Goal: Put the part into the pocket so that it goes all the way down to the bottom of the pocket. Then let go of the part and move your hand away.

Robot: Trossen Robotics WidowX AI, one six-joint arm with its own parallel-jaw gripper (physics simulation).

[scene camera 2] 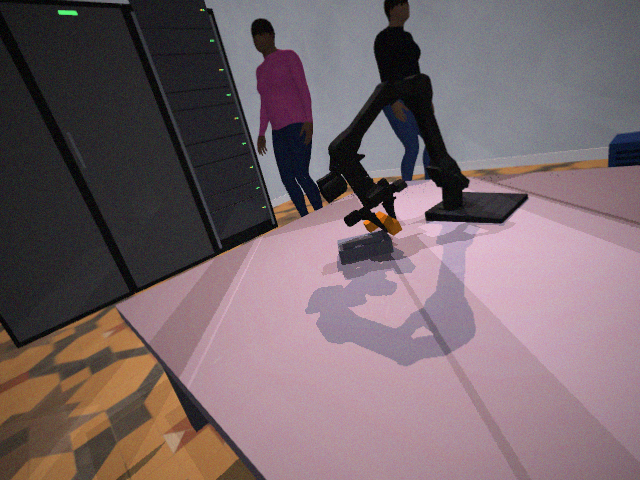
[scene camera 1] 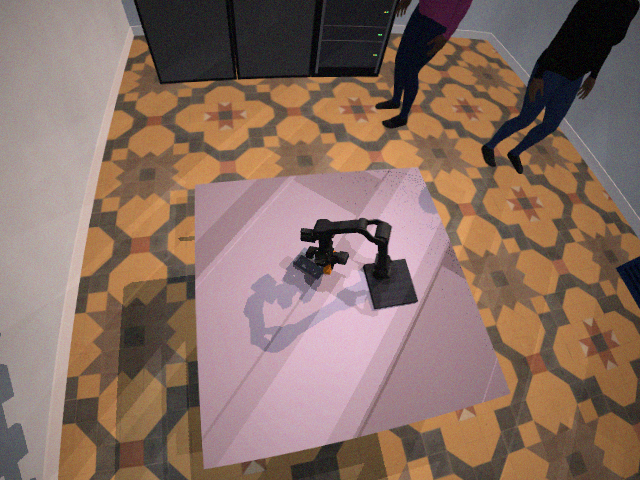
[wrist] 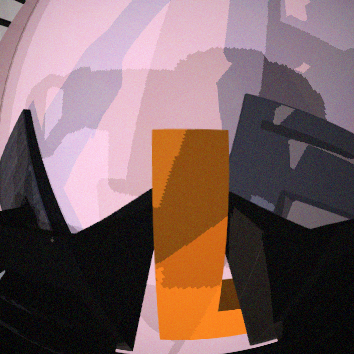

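Where they show: gripper, between the fingertips: (scene camera 2: 392, 228) (scene camera 1: 328, 268) (wrist: 186, 195); arm's base, origin of its link: (scene camera 2: 452, 206) (scene camera 1: 380, 273) (wrist: 28, 225).
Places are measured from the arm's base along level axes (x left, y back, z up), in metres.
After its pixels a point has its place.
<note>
The orange part (scene camera 1: 327, 269) {x -0.086, y -0.245, z 0.045 m} (scene camera 2: 393, 225) {x -0.080, y -0.256, z 0.038 m} (wrist: 190, 210) {x -0.104, y -0.236, z 0.044 m} is held between the black fingers of my gripper (scene camera 1: 326, 263) {x -0.099, y -0.229, z 0.019 m} (scene camera 2: 387, 221) {x -0.099, y -0.229, z 0.019 m} (wrist: 186, 195) {x -0.099, y -0.229, z 0.019 m}. In the wrist view it looks like a long upright bar with a side piece low on its right. The dark grey-blue block with the pocket (scene camera 1: 307, 266) {x -0.154, y -0.310, z -0.020 m} (scene camera 2: 364, 250) {x -0.136, y -0.331, z -0.001 m} (wrist: 250, 145) {x -0.100, y -0.271, z 0.012 m} lies on the table, to the right in the wrist view, partly behind the finger and cut off by the frame. The part is outside the pocket, beside and above the block's near end. Any contact between them cannot be told.
The arm's dark base plate (scene camera 1: 395, 291) {x 0.105, y 0.030, z -0.006 m} (scene camera 2: 478, 210) {x 0.079, y -0.037, z -0.005 m} stands on the pink table top (scene camera 1: 258, 413) {x 0.367, y -0.710, z -0.024 m} (scene camera 2: 361, 413) {x 0.077, y -0.753, z -0.024 m}. Arm shadows fall across the table. Black cabinets (scene camera 1: 196, 41) (scene camera 2: 77, 129) and two standing people are beyond the table.
</note>
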